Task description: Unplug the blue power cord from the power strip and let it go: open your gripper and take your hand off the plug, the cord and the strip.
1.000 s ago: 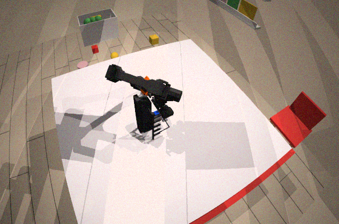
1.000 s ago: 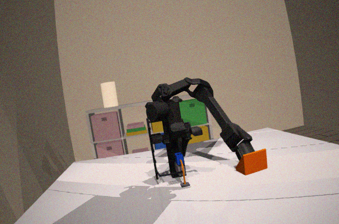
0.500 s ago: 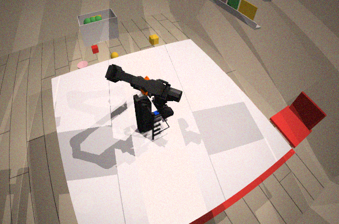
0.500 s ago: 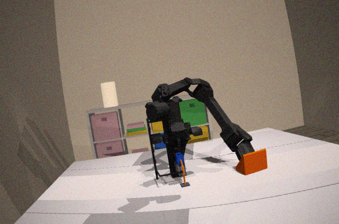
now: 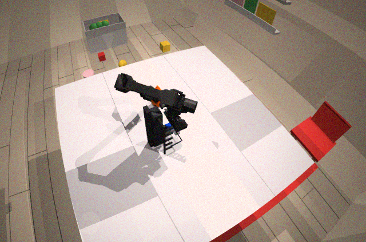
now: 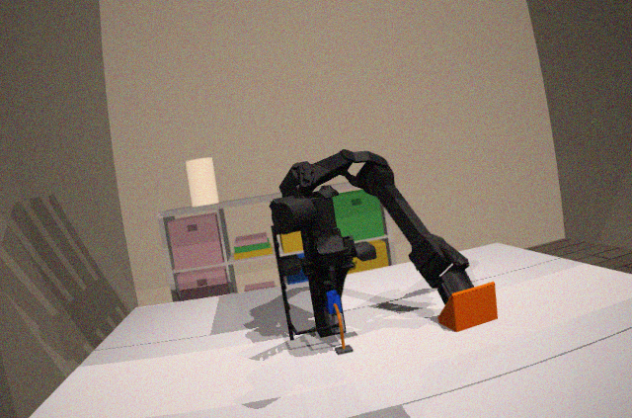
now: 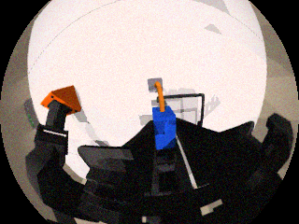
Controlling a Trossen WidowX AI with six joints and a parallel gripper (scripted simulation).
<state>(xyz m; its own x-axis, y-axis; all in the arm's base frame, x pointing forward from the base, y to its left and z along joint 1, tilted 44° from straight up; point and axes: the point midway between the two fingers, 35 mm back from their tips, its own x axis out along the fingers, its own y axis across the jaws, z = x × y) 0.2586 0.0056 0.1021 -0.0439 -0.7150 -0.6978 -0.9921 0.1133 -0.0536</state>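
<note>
My gripper tip is 30 mm to the left of the blue plug.
</note>
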